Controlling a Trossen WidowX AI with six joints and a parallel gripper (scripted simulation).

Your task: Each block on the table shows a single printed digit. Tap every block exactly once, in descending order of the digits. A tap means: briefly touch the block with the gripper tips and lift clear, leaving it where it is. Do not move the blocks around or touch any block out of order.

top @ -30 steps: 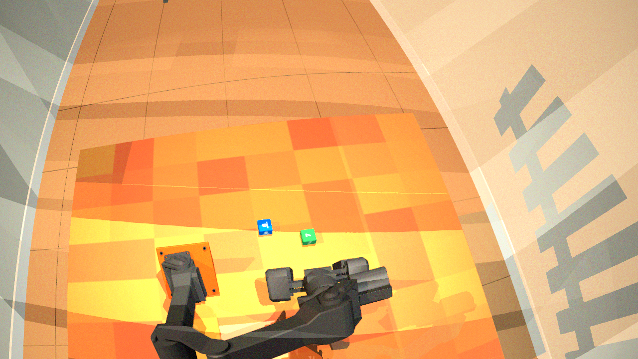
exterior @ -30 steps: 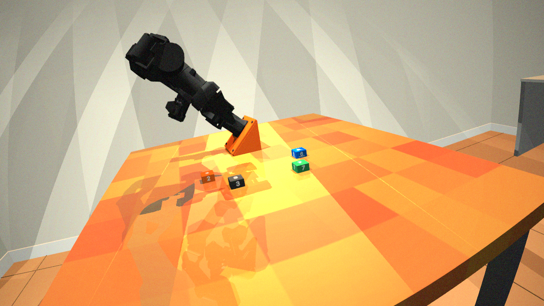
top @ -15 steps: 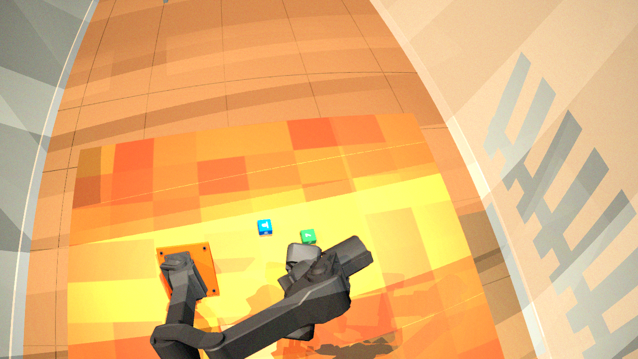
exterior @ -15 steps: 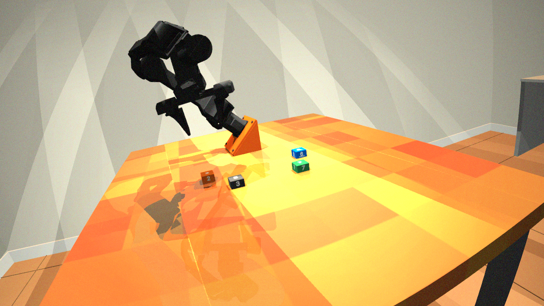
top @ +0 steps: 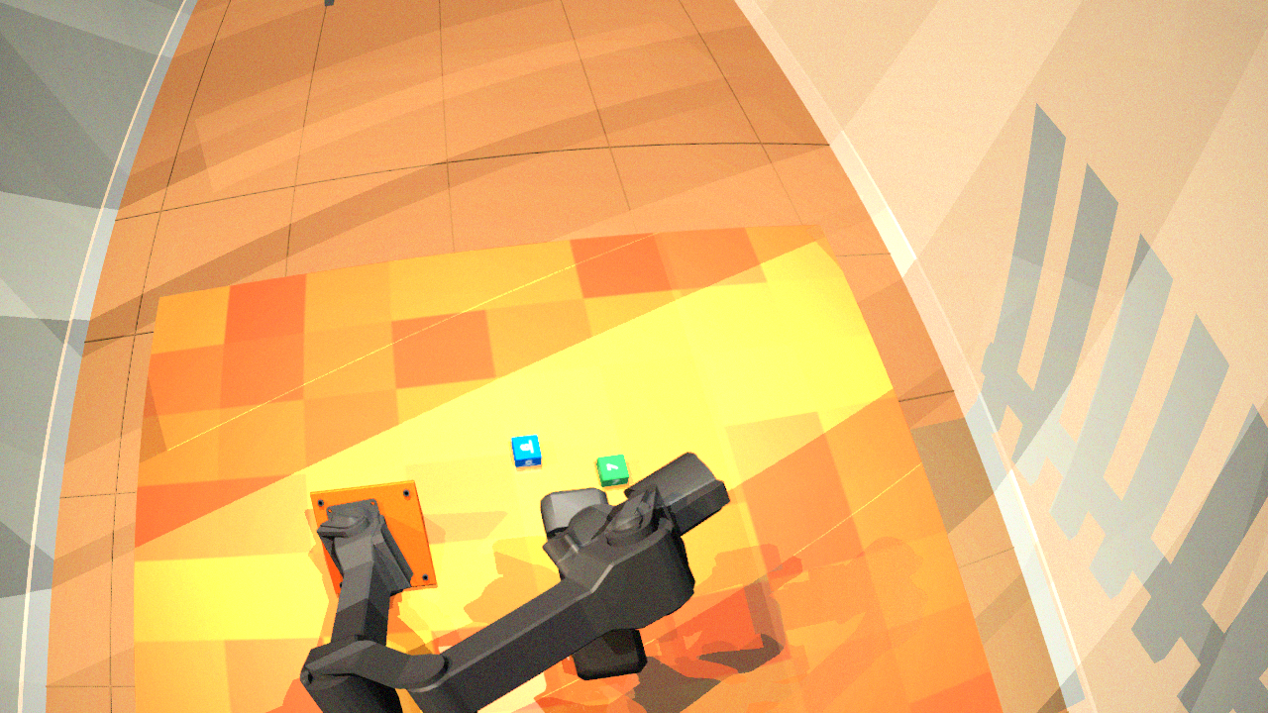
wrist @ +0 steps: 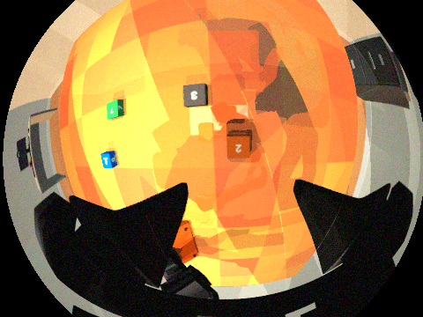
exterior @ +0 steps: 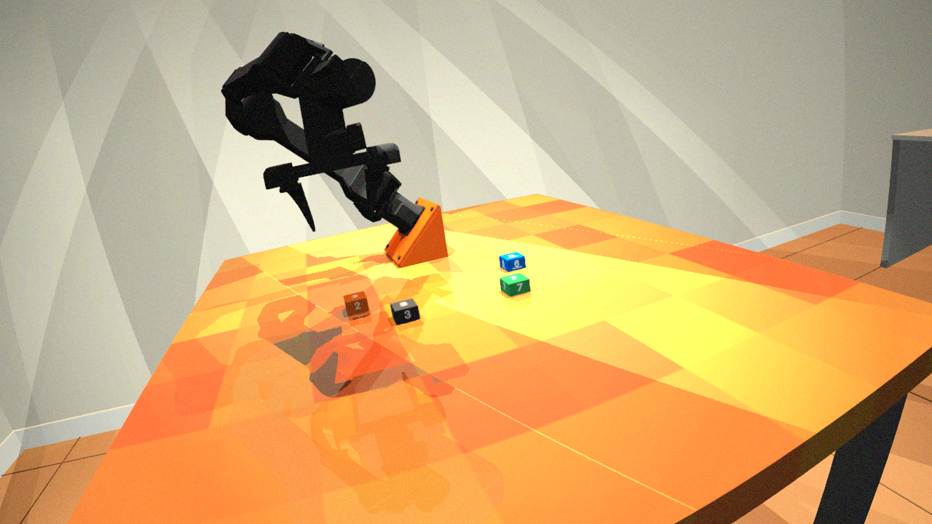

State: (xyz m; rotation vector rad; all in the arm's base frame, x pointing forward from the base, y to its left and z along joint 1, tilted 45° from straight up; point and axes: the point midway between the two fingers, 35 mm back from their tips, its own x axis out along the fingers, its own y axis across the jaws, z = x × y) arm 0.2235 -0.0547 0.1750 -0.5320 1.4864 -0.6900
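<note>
My gripper tip is 100 mm short of the green block marked 7, 200 mm to the right of it and 120 mm above it. Also, from my gripper tip: blue block marked 6: 10 mm ahead, 250 mm to the left, 120 mm below; orange block marked 2: 10 mm to the right, 120 mm below; black block marked 3: 90 mm ahead, 50 mm to the left, 120 mm below.
</note>
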